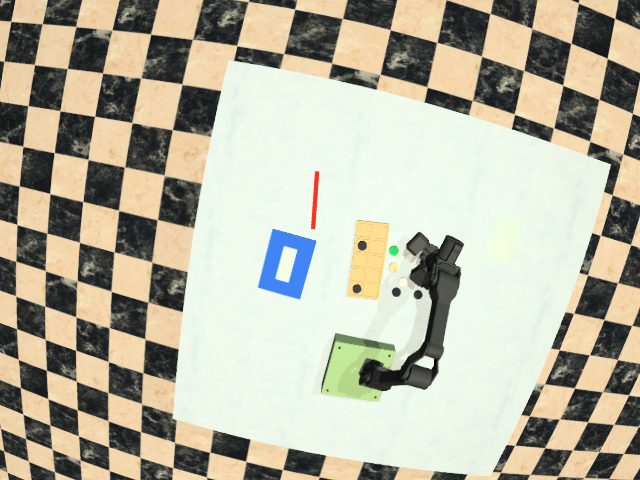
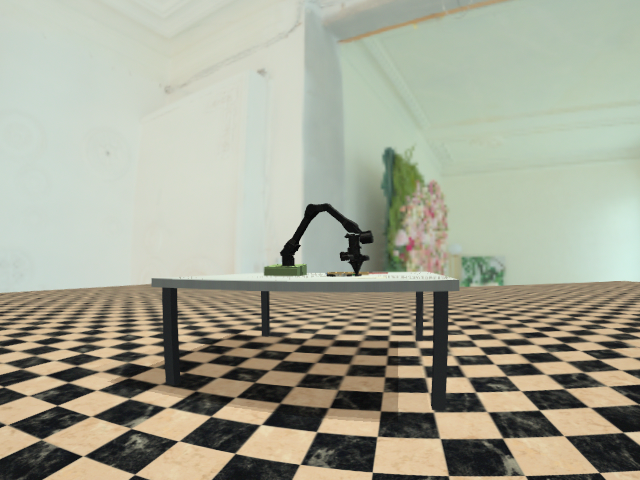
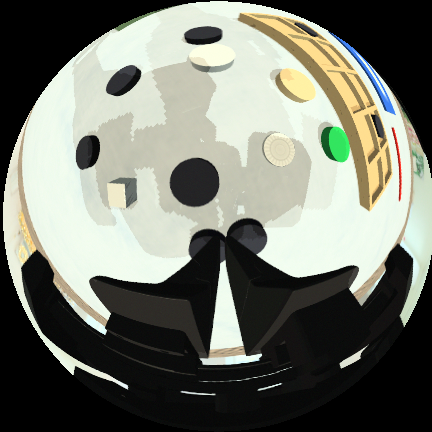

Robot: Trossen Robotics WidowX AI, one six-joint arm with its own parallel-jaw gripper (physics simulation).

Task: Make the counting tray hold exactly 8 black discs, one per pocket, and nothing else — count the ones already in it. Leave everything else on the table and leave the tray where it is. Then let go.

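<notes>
The tan counting tray [image 1: 377, 232] [image 3: 368, 192] holds two black discs, one [image 1: 362, 245] [image 3: 378, 126] toward its far end and another [image 1: 356, 288] [image 3: 306, 29] in its near-end corner pocket. Its other pockets look empty. Several black discs lie loose beside it, including one [image 1: 395, 291] [image 3: 203, 35], a second [image 1: 417, 294] [image 3: 123, 80], a third [image 3: 88, 152] and a fourth [image 3: 194, 182]. My gripper [image 2: 356, 273] [image 3: 221, 241] is shut, low at the table. Its tips come together between a left disc [image 3: 204, 244] and a right disc [image 3: 248, 237], partly covering both. No disc shows between the fingers.
Near the tray lie a green disc [image 1: 393, 250] [image 3: 336, 144], a yellow disc [image 1: 393, 267] [image 3: 296, 85], a white disc [image 1: 403, 282] [image 3: 212, 56], a ridged cream disc [image 3: 279, 149] and a pale cube [image 3: 117, 195]. A blue frame [image 1: 268, 262] and red bar [image 1: 314, 200] lie beyond the tray.
</notes>
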